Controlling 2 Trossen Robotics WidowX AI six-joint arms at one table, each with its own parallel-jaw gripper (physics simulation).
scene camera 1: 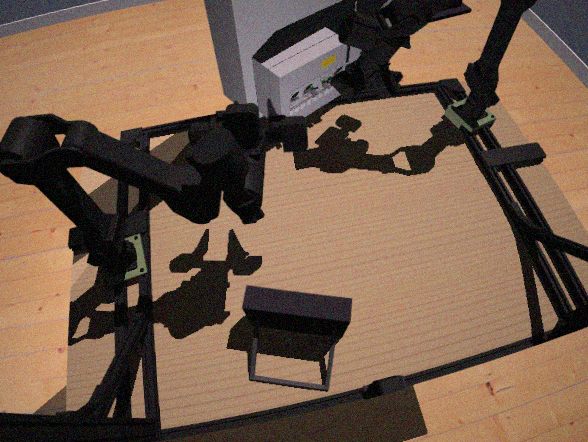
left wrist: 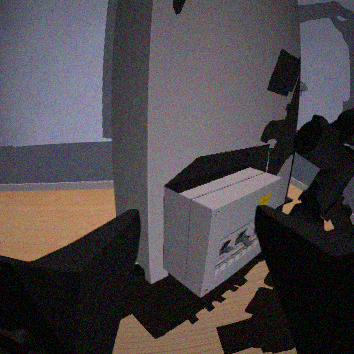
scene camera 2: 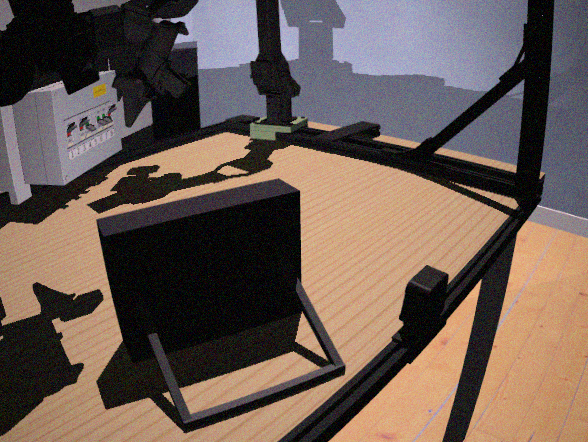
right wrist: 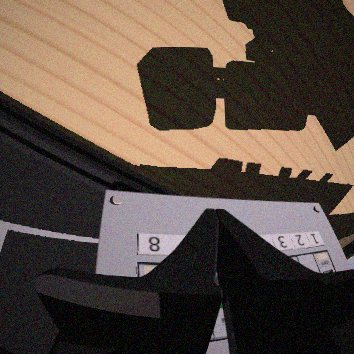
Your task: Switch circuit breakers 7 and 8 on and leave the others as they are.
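Where they show: left gripper, fingertip midpoint: (scene camera 1: 252,101) (left wrist: 198,216); right gripper, fingertip midpoint: (scene camera 2: 127,126) (right wrist: 213,217); left arm's base, origin of the base link: (scene camera 1: 121,259); right arm's base, origin of the base link: (scene camera 1: 472,111) (scene camera 2: 279,120).
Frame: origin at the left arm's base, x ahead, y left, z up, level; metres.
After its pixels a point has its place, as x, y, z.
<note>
The light grey breaker box (scene camera 1: 295,82) {0.493, 0.220, 0.136} (scene camera 2: 95,160) {0.554, 0.241, 0.014} (left wrist: 230,220) {0.494, 0.220, 0.141} (right wrist: 165,210) {0.610, 0.261, 0.021} stands upright at the far edge. In scene camera 2, small red marks show near its leftmost and rightmost levers, with green marks between; exact breaker numbers are hard to tell. My right gripper (scene camera 2: 129,120) {0.619, 0.208, 0.066} (right wrist: 213,217) {0.619, 0.208, 0.066} is shut and empty, its tips in front of the panel. In the right wrist view they hide labels 4 to 7 and most switches; label 8 (right wrist: 154,244) {0.619, 0.264, 0.050} and labels 3, 2, 1 show. My left gripper (left wrist: 198,216) {0.353, 0.063, 0.257} is open and empty, away from the box.
A dark panel on a stand (scene camera 1: 297,310) {0.306, -0.264, 0.105} (scene camera 2: 200,270) {0.291, -0.265, 0.053} stands near the table's front edge. A tall grey pillar (scene camera 1: 230,50) {0.374, 0.329, 0.187} (left wrist: 215,90) {0.520, 0.338, 0.327} rises behind the box. Black frame rails (scene camera 1: 280,405) {0.219, -0.397, -0.028} (scene camera 2: 360,377) {0.318, -0.412, -0.031} border the table. Arm shadows fall on the table top.
</note>
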